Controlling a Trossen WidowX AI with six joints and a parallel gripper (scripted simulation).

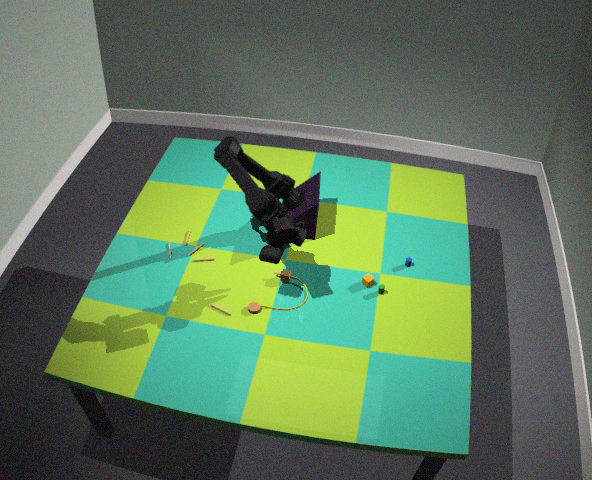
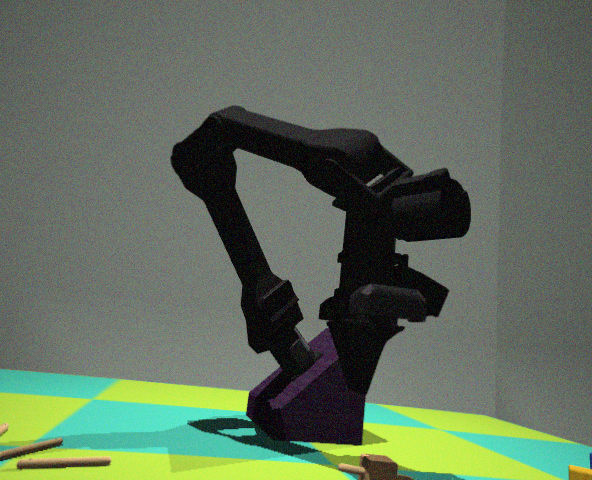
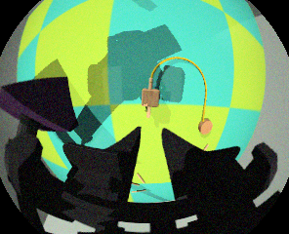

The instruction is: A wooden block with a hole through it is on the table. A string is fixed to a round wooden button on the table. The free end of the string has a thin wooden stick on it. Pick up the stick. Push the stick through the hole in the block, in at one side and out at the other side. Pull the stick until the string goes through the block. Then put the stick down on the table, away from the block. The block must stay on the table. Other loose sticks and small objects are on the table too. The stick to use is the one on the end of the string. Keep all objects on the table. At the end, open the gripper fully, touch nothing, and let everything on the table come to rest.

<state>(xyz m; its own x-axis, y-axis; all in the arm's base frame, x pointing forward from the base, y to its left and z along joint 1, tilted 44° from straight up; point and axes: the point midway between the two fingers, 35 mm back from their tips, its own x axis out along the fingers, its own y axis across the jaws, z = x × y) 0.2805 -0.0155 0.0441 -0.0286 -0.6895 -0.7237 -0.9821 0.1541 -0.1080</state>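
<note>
Right now the wooden block is 70 mm below my gripper tip, 30 mm to the left of it and 10 mm ahead of it. Also, from my gripper tip: orange cube (300 mm to the left, 70 mm below); round wooden button (140 mm ahead, 80 mm below, 60 mm to the right); thin wooden stick (80 mm below, 40 mm to the left, 10 mm ahead).
</note>
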